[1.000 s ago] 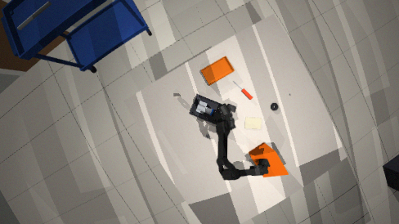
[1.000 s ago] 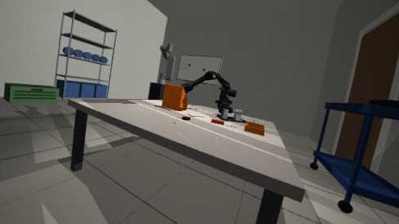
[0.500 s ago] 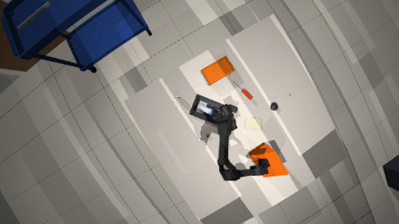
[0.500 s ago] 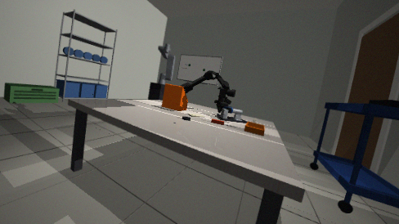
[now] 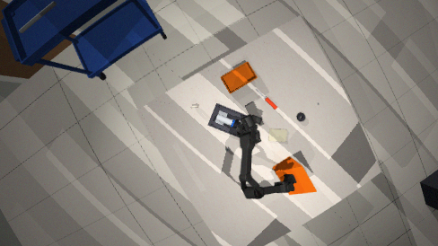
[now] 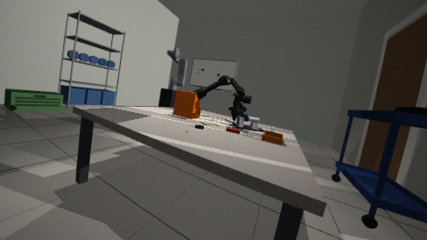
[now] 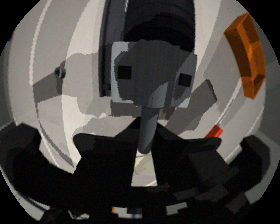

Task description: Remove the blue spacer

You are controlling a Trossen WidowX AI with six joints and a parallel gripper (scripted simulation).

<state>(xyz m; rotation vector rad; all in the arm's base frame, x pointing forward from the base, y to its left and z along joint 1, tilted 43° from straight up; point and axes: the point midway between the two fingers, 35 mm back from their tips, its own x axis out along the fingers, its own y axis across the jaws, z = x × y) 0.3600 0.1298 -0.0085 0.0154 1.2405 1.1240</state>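
Now: gripper tip 6 cm short of the grey shaft, 5 cm to the right of it and 3 cm below it. Also, from my gripper tip: orange tray (32 cm ahead, 9 cm to the right, 4 cm below).
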